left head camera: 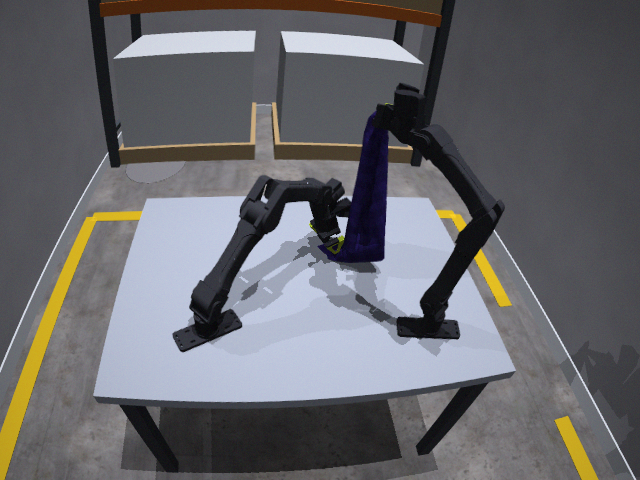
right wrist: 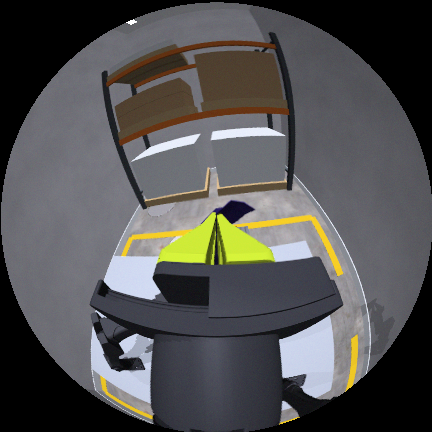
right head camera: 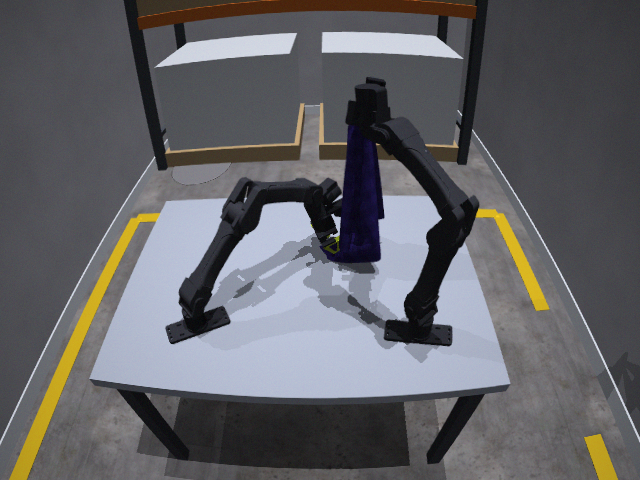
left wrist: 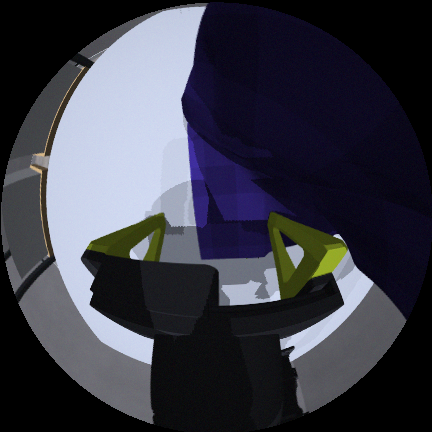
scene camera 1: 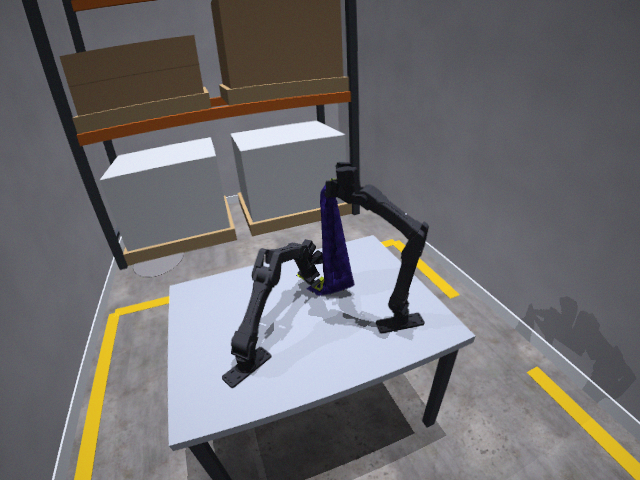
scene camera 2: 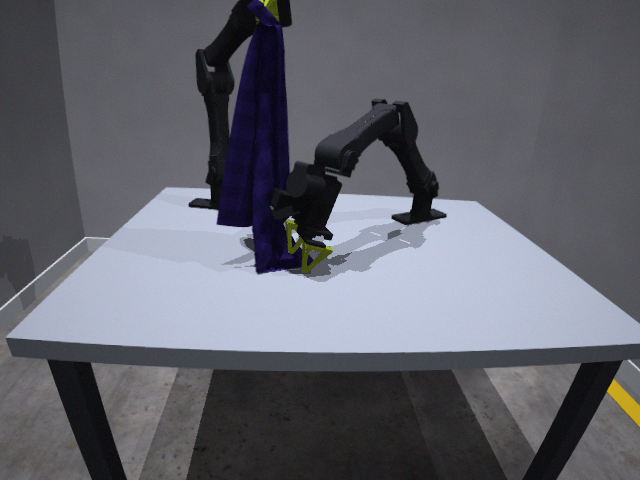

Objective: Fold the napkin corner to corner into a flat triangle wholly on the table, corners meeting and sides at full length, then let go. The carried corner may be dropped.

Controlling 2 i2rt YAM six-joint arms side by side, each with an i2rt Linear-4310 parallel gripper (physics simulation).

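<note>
The dark purple napkin (left head camera: 368,196) (right head camera: 360,196) (scene camera 1: 334,248) (scene camera 2: 266,129) (left wrist: 280,100) hangs in long folds from my right gripper (scene camera 2: 268,11) (right wrist: 216,216), which is shut on its upper corner high above the table (left head camera: 284,361) (scene camera 2: 413,315). A small flap sticks out past those fingers. The napkin's lower end touches the table and bends toward my left gripper (scene camera 2: 298,261) (left wrist: 217,216). The left gripper is open, low at the table, with its fingers on either side of the lower corner in the left wrist view. The hanging folds hide part of the cloth.
Both arm bases (left head camera: 206,330) (left head camera: 428,328) are bolted to the table. Behind it stands a rack (scene camera 1: 354,103) with brown boxes (scene camera 1: 281,46) above and grey boxes (left head camera: 188,98) (left head camera: 351,98) below. Yellow tape (left head camera: 51,310) marks the floor around the table.
</note>
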